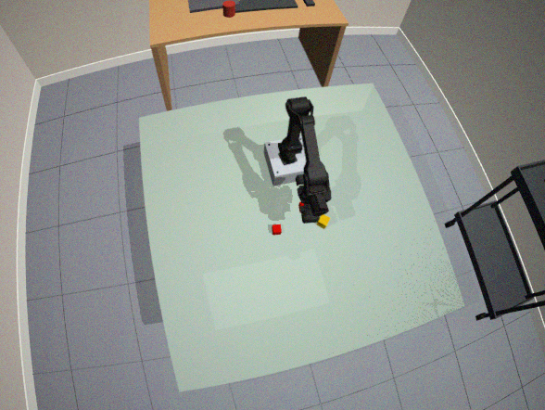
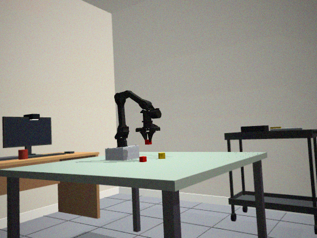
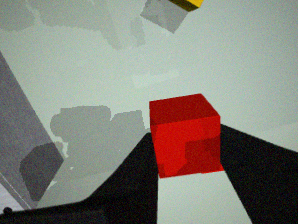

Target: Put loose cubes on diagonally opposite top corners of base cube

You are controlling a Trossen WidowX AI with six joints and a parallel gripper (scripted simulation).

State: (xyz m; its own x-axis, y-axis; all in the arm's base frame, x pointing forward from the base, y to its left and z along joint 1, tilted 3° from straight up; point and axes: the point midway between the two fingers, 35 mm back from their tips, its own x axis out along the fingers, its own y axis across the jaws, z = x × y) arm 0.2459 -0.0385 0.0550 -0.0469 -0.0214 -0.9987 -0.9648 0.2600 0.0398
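Now: the yellow base cube 100 mm below my gripper tip, 80 mm to the left of it and 60 mm ahead of it.
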